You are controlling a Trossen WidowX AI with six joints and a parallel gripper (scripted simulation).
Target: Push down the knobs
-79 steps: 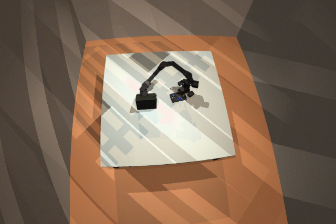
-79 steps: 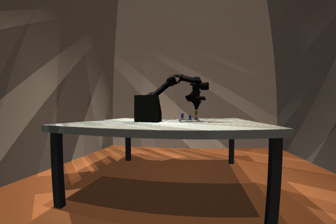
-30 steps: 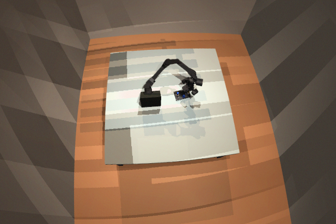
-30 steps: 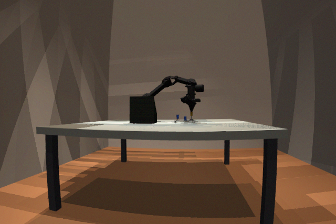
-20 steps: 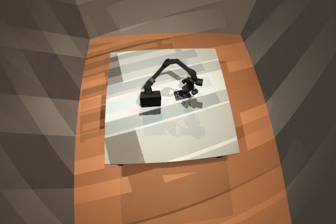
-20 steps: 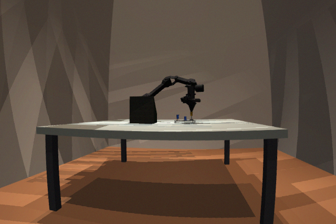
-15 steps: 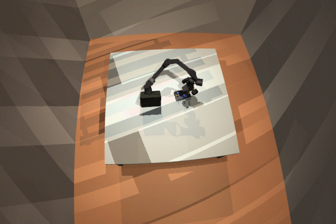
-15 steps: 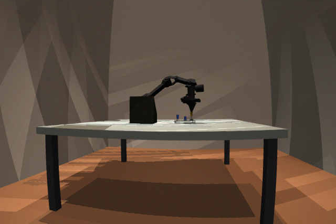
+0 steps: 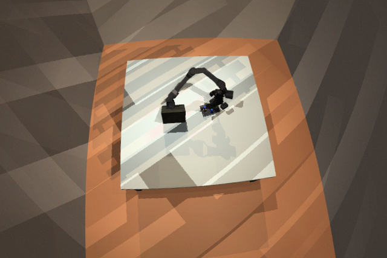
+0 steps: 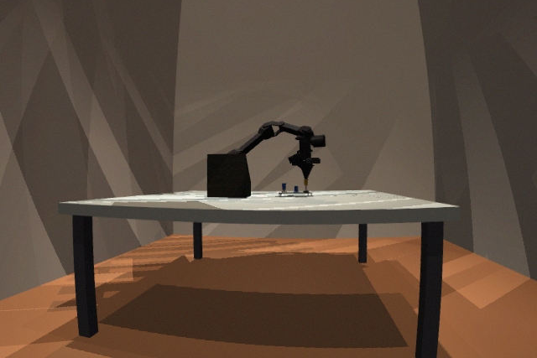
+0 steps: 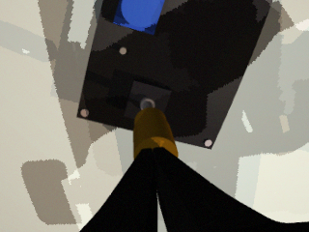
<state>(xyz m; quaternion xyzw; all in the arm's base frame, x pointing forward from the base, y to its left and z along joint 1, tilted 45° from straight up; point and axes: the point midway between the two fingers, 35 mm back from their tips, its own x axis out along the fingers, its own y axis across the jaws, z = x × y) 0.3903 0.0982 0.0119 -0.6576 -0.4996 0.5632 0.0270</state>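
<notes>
The orange knob lies 1 cm below my gripper tip. Also, from my gripper tip: blue knob (11 cm behind, 3 cm below, 2 cm to the right).
</notes>
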